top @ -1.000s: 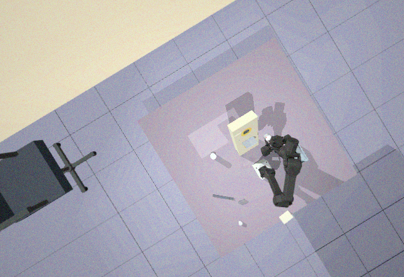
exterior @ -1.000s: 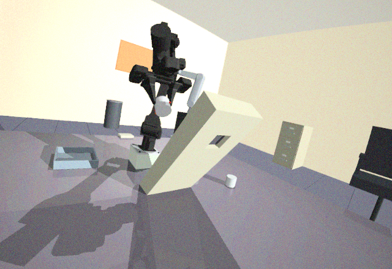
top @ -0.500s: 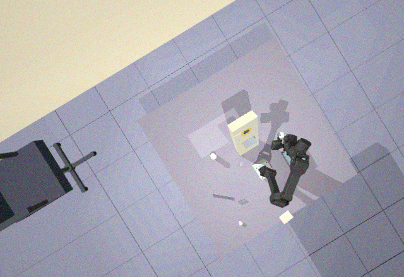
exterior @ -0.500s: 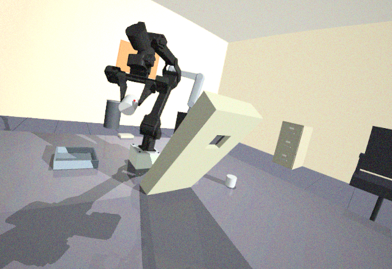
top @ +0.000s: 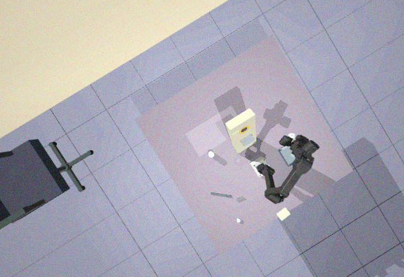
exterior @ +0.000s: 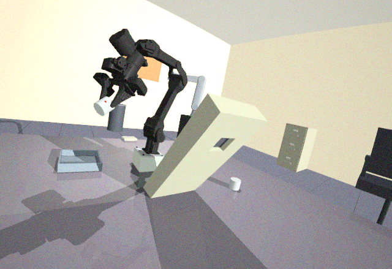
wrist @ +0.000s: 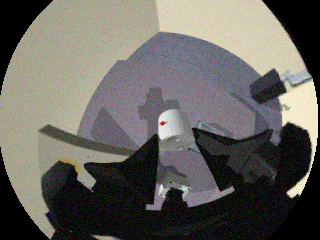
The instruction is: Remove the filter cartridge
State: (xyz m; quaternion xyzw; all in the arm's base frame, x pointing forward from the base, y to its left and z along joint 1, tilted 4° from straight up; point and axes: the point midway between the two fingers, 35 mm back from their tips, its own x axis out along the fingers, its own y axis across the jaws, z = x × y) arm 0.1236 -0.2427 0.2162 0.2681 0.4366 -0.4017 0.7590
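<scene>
Now: the pale blue tray 260 mm below my gripper tip, 200 mm behind it and 40 mm to the right of it. The rest, counted from my gripper tip: grey-white filter cartridge: right at my gripper tip; white block: 580 mm behind, 290 mm to the left, 260 mm below; cream service panel: 230 mm to the left, 190 mm ahead, 80 mm below.
</scene>
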